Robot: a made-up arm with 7 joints.
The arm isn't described. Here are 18 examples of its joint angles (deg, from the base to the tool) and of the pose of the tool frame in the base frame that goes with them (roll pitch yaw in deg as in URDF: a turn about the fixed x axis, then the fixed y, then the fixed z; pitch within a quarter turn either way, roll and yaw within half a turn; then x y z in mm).
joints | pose
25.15 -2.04 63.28 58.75 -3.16 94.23 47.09 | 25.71 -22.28 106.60 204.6 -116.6 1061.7
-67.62 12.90 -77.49 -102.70 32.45 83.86 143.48 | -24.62 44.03 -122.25 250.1 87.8 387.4
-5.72 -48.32 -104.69 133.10 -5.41 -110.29 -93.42 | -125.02 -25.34 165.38 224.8 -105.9 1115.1
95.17 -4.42 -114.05 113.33 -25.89 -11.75 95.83 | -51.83 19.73 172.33 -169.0 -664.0 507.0
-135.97 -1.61 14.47 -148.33 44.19 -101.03 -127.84 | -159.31 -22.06 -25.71 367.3 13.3 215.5
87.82 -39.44 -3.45 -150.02 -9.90 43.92 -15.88 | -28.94 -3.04 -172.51 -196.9 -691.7 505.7
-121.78 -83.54 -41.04 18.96 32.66 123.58 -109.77 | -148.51 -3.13 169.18 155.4 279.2 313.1
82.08 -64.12 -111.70 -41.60 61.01 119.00 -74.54 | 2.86 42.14 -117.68 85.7 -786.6 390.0
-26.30 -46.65 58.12 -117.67 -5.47 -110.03 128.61 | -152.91 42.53 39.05 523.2 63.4 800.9
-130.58 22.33 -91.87 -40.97 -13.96 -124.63 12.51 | -36.35 -71.50 91.09 189.7 177.9 360.9
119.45 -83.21 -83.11 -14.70 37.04 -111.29 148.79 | 126.12 14.95 -127.66 -40.4 -785.7 161.4
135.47 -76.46 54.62 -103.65 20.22 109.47 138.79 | 116.47 63.49 -88.11 10.0 -610.5 -126.2
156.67 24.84 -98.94 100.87 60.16 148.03 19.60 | -3.26 4.33 -46.10 50.3 -647.4 3.9
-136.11 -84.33 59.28 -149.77 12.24 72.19 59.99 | -92.25 -14.78 164.51 13.0 280.2 247.7
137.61 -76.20 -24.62 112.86 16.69 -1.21 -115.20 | 83.80 16.37 173.82 -187.4 -555.2 30.8
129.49 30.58 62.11 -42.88 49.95 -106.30 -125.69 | 11.93 -29.99 -43.08 63.4 -825.5 377.0
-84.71 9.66 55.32 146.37 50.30 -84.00 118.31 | -125.05 15.19 46.49 479.4 384.8 425.0
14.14 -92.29 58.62 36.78 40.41 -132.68 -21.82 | -138.33 -26.41 -125.64 166.7 -594.1 1083.3
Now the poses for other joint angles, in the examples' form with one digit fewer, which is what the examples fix.
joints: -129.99 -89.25 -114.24 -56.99 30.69 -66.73 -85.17
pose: -95.3 18.7 -80.5 262 -76 158
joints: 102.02 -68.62 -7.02 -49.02 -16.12 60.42 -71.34
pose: -3.4 -0.7 -167.8 -200 -696 249
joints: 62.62 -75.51 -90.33 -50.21 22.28 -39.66 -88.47
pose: 87.0 27.4 13.7 314 -547 545
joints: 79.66 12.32 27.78 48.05 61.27 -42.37 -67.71
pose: -119.2 -62.3 62.3 137 -574 960
